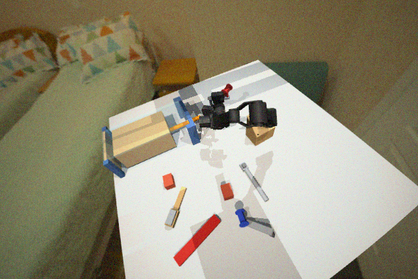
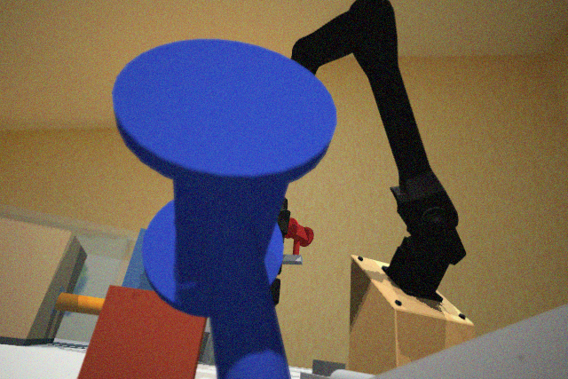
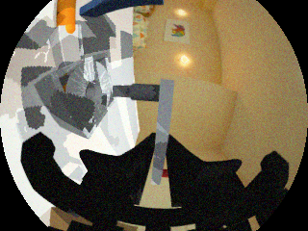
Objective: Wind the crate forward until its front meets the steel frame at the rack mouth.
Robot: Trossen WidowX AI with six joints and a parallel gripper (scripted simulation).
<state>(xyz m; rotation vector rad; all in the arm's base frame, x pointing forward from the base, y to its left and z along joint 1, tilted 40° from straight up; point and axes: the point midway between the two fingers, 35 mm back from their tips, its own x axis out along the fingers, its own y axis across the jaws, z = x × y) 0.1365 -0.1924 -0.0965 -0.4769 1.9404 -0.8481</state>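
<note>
The red grip is 4 cm to the left of my gripper tip, 4 cm above it and 3 cm behind it. Also, from my gripper tip: grey winch 15 cm below, 3 cm to the right, 2 cm ahead; winch drum 15 cm below, 4 cm ahead, 2 cm to the right; grey crank arm 2 cm to the left, 1 cm behind, 1 cm above.
</note>
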